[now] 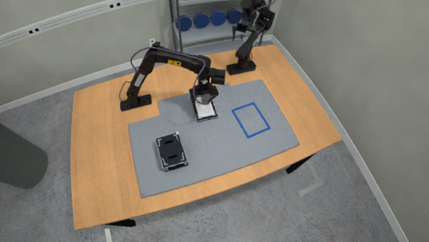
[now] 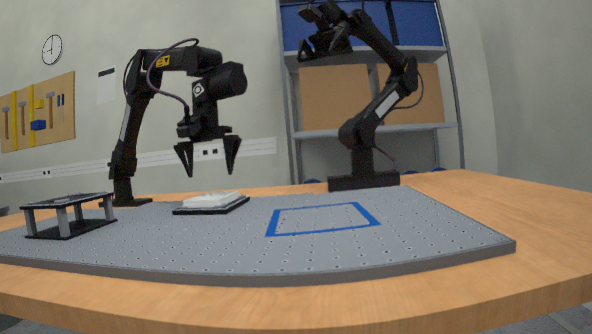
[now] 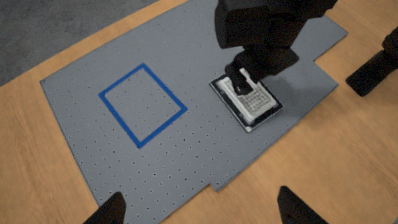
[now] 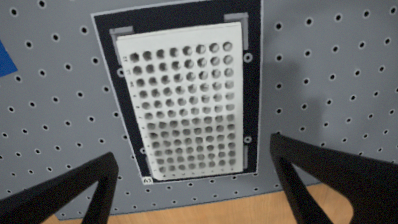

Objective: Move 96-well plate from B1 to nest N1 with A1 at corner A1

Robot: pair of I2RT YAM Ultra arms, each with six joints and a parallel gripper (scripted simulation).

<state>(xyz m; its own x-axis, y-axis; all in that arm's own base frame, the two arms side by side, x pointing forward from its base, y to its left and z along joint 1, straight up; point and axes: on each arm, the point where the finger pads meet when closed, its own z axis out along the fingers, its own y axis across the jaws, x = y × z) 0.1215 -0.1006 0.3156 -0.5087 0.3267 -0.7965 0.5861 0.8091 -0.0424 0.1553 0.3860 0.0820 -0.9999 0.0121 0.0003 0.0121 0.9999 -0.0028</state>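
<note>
Now: the white 96-well plate 60 mm below my right hand.
</note>
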